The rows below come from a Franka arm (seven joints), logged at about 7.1 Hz.
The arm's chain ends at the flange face. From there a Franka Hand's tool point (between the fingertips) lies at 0.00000 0.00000 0.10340 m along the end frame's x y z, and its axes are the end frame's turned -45 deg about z.
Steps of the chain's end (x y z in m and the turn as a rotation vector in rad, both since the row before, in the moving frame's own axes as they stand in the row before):
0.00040, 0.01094, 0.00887, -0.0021, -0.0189, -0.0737
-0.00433, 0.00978, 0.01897, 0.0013, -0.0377, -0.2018
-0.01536, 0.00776, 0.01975, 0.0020, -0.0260, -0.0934
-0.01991, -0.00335, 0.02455, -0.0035, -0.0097, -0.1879
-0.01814, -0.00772, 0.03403, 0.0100, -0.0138, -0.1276
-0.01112, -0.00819, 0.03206, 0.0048, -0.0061, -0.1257
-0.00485, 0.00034, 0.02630, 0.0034, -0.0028, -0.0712
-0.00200, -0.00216, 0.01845, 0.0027, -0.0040, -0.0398
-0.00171, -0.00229, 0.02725, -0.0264, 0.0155, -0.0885
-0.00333, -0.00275, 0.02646, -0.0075, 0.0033, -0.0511
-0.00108, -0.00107, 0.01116, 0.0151, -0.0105, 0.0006
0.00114, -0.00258, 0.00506, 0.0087, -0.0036, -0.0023
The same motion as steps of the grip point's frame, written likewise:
-0.00903, 0.00685, 0.00885, 0.0119, -0.0148, -0.0737
-0.01291, 0.00129, 0.01890, 0.0276, -0.0257, -0.2018
-0.01820, -0.00734, 0.01971, 0.0198, -0.0170, -0.0934
-0.01271, -0.01681, 0.02454, 0.0044, -0.0093, -0.1879
-0.00776, -0.02000, 0.03402, 0.0168, -0.0027, -0.1276
-0.00222, -0.01444, 0.03206, 0.0077, -0.0009, -0.1257
-0.00364, -0.00364, 0.02630, 0.0044, 0.0004, -0.0712
0.00001, -0.00343, 0.01845, 0.0047, -0.0009, -0.0398
-0.00025, 0.00027, 0.02720, -0.0296, -0.0077, -0.0885
-0.00070, -0.00350, 0.02646, -0.0076, -0.0030, -0.0511
0.00033, -0.00339, 0.01114, 0.0181, 0.0033, 0.0006
0.00300, -0.00192, 0.00506, 0.0087, 0.0036, -0.0023

